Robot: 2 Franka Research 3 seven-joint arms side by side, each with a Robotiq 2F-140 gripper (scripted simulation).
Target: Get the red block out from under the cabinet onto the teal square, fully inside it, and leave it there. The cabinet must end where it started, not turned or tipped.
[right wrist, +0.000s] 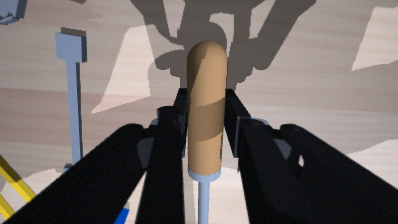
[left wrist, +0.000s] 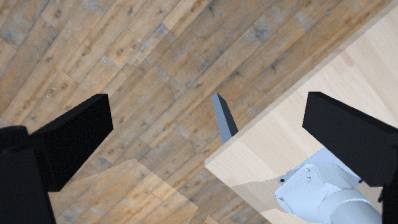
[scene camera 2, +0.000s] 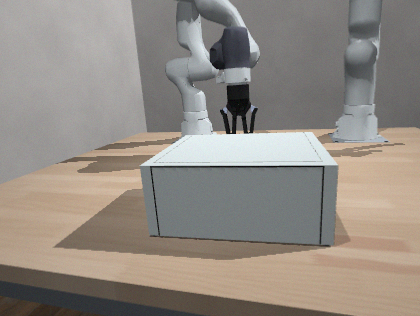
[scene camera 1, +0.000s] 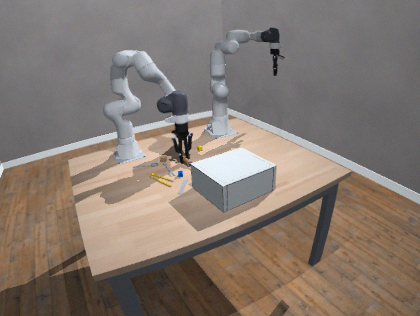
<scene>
A pale grey cabinet shows in scene camera 2 and in scene camera 1; in the right wrist view it is out of frame, in the left wrist view it is out of frame. One and the same spot on the pale grey cabinet: point(scene camera 1: 227, 180) is point(scene camera 2: 170, 160).
</scene>
